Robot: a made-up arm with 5 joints.
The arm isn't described. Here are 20 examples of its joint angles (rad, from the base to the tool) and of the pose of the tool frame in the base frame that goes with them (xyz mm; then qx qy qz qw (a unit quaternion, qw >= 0)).
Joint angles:
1: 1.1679 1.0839 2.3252 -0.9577 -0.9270
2: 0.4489 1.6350 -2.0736 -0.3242 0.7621
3: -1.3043 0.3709 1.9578 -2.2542 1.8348
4: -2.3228 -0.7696 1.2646 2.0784 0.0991
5: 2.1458 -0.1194 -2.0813 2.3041 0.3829
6: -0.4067 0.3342 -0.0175 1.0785 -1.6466
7: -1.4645 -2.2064 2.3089 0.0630 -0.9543
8: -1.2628 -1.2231 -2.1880 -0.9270 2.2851
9: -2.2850 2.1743 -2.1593 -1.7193 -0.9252
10: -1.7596 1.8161 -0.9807 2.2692 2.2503
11: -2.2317 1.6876 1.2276 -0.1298 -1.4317
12: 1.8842 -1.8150 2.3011 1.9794 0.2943
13: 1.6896 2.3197 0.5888 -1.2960 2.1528
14: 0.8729 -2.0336 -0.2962 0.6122 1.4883
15: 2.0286 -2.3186 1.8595 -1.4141 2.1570
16: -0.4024 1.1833 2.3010 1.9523 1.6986
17: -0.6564 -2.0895 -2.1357 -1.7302 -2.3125
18: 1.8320 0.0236 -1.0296 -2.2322 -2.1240
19: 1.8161 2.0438 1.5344 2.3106 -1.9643
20: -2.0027 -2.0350 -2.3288 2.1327 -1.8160
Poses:
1: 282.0 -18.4 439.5 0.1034 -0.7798 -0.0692 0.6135
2: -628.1 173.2 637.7 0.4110 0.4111 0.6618 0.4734
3: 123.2 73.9 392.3 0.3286 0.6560 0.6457 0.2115
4: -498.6 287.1 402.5 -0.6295 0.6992 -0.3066 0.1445
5: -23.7 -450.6 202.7 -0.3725 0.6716 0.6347 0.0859
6: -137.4 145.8 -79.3 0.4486 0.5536 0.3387 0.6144
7: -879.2 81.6 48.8 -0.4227 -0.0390 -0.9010 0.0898
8: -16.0 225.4 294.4 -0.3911 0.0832 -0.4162 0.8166
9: -765.9 -66.6 -419.4 -0.5407 0.0782 -0.8234 0.1537
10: -695.0 -47.1 -305.4 0.1707 -0.2935 0.7365 0.5850
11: -183.2 -427.3 -156.9 -0.5527 0.6720 0.2908 0.3980
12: -753.5 -350.1 -118.0 0.4953 0.3708 0.7820 0.0758
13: -314.3 156.6 480.4 -0.1252 -0.3434 -0.4258 0.8277
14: -390.8 15.4 -393.8 -0.1925 0.5423 -0.3777 0.7254
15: -779.9 -205.6 111.8 0.7082 -0.3213 -0.5889 0.2201
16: 242.8 353.1 253.7 0.4218 -0.0267 -0.5320 0.7337
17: -475.1 -135.5 443.4 -0.4649 0.4664 -0.1168 0.7434
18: 103.6 -49.1 177.6 -0.2759 -0.3270 0.8338 0.3488
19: -234.1 -191.2 402.1 -0.1735 0.1359 0.5831 0.7820
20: -354.5 272.6 156.8 -0.4857 0.2840 0.7484 0.3511
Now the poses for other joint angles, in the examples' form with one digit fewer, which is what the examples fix.
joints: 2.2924 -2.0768 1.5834 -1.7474 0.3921
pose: -993 24 -75 -0.600 0.671 -0.036 0.434
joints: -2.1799 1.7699 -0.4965 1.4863 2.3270
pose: -544 -386 -215 -0.110 -0.036 0.968 0.224
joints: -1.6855 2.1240 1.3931 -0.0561 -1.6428
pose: -333 -201 -369 -0.305 0.709 0.505 0.386
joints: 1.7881 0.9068 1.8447 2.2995 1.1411
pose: 310 -159 16 -0.586 -0.546 0.572 0.176
